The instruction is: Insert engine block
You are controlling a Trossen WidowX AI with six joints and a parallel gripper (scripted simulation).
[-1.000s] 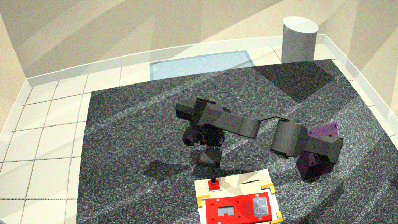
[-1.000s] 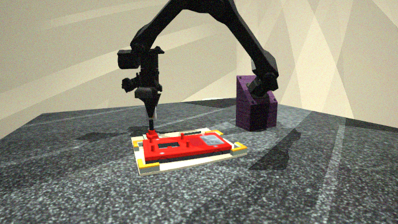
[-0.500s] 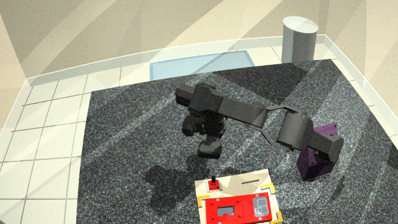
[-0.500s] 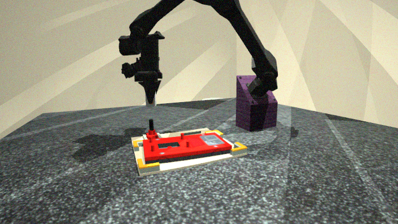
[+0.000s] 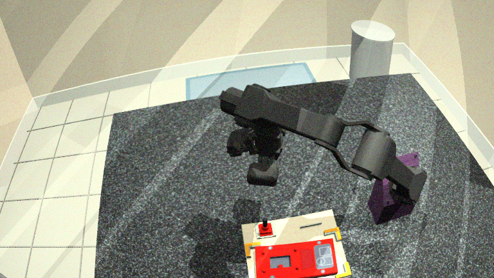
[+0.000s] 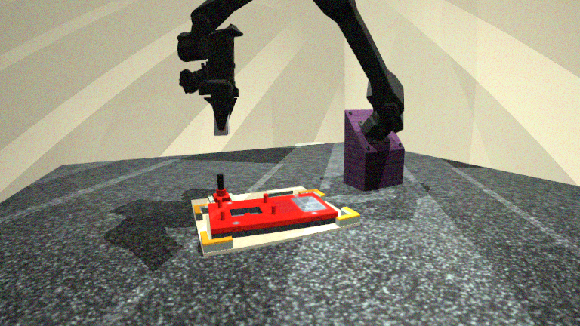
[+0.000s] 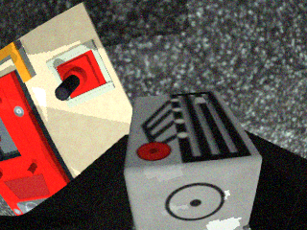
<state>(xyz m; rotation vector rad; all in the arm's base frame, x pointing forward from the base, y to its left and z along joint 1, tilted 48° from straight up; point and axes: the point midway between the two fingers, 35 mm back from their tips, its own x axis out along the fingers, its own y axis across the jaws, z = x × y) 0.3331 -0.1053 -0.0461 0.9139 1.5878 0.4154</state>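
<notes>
Now: the black peg 20 mm ahead of my gripper tip, 80 mm to the left of it and 110 mm below it. Also, from my gripper tip: cream base plate: 30 mm behind, 170 mm to the left, 130 mm below; engine block: 10 mm above.
</notes>
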